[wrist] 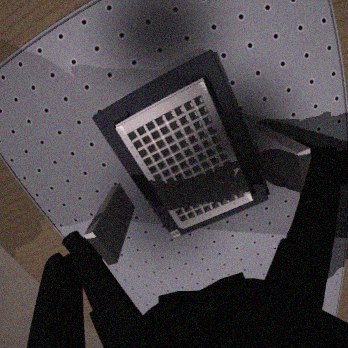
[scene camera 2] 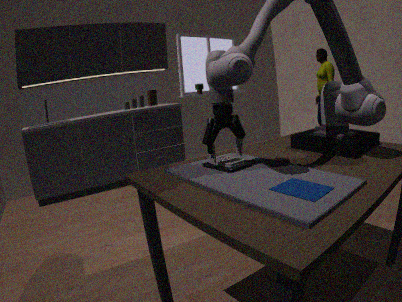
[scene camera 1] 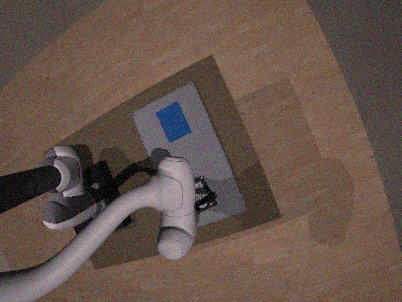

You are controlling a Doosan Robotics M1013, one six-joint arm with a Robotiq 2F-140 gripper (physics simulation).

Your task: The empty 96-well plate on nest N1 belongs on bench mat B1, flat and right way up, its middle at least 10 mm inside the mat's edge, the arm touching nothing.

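Seen in the pictures: gripper, between the fingertips: (wrist: pixel 188 170) (scene camera 2: pixel 226 158) (scene camera 1: pixel 198 196); arm's base, origin of its link: (scene camera 2: pixel 335 134) (scene camera 1: pixel 92 200).
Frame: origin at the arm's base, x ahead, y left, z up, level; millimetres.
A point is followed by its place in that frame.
Note:
The white 96-well plate (scene camera 2: pixel 231 161) {x 601, y -125, z -30 mm} (wrist: pixel 175 142) {x 600, y -188, z -30 mm} sits wells up in the dark nest N1 (scene camera 2: pixel 220 168) {x 651, y -130, z -48 mm} (wrist: pixel 150 100) {x 608, y -228, z -44 mm}. A dark shadow crosses its lower part in the wrist view. In scene camera 1 the arm hides most of plate and nest. My gripper (scene camera 2: pixel 226 153) {x 598, y -161, z -27 mm} (wrist: pixel 188 170) {x 598, y -161, z -27 mm} is wide open and empty, pointing down over the nest. In the wrist view one finger pad is left of the nest and the other is at its right; the exact height of the fingertips cannot be told. The blue bench mat B1 (scene camera 1: pixel 173 122) {x 606, y 225, z -54 mm} (scene camera 2: pixel 301 189) {x 615, y 231, z -54 mm} lies flat, with no plate on it.
A grey perforated board (scene camera 1: pixel 205 135) {x 732, y 105, z -56 mm} (scene camera 2: pixel 250 187) {x 698, y 89, z -56 mm} (wrist: pixel 45 100) {x 706, y -268, z -56 mm} carries nest and mat on the brown table (scene camera 1: pixel 240 150) {x 863, y -24, z -69 mm} (scene camera 2: pixel 180 200) {x 893, y -4, z -69 mm}. The arm's black base (scene camera 2: pixel 305 141) {x 144, y -100, z -24 mm} stands at the table's back right. A person in yellow (scene camera 2: pixel 325 72) stands behind it.

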